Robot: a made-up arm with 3 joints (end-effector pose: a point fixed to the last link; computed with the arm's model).
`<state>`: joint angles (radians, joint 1 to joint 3).
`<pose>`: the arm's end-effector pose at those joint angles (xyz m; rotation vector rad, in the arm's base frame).
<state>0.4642 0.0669 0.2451</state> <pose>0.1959 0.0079 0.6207 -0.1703 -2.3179 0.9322</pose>
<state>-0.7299 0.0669 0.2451</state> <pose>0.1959 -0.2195 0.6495 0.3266 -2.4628 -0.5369</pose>
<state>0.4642 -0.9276 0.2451</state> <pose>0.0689 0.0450 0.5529 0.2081 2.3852 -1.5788</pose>
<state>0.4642 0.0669 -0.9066</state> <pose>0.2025 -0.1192 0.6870 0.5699 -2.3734 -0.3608</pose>
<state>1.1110 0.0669 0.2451</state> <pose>0.1959 0.0727 0.5086 -0.4320 -1.9368 1.6506</pose>
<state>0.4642 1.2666 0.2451</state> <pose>0.3025 -0.1037 0.5361 -0.0775 -1.4549 0.0309</pose>
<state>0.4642 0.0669 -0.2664</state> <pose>0.1944 -0.0389 0.6682 0.1668 -2.4258 0.3658</pose>
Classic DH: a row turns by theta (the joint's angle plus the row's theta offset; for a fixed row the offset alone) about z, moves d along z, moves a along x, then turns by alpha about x. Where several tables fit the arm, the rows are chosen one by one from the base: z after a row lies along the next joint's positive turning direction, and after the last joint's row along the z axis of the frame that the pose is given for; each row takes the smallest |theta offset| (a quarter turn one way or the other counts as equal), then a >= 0, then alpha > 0; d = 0 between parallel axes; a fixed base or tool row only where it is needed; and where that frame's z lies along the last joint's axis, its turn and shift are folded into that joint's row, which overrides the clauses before.
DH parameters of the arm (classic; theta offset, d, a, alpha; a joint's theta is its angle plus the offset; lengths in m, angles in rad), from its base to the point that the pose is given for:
base (fixed): -1.5708 0.4679 0.127 1.5708
joint 1: -1.5185 -0.1359 -0.0474 2.0488
joint 2: -0.3105 -0.035 -0.0191 -2.0741
joint 3: 1.5299 0.0384 -0.0282 0.7172
tool (fixed): 1.3971 -0.1958 0 0

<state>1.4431 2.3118 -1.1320</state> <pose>0.1226 -0.2590 0.5376 -1.2550 -1.3206 -1.5705</pose>
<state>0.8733 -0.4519 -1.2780</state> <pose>0.1463 -0.0208 0.6749 0.9543 -2.3775 0.2466</pose>
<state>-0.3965 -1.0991 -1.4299</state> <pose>0.0632 -0.2604 0.6443 -1.5047 2.2858 0.6630</pose>
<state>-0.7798 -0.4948 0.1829</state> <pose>0.1165 -0.2030 0.6667 -0.0020 -2.9407 -0.4311</pose>
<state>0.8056 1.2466 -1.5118</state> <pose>0.2107 -0.2598 0.5452 -0.1784 -1.6259 -1.6379</pose>
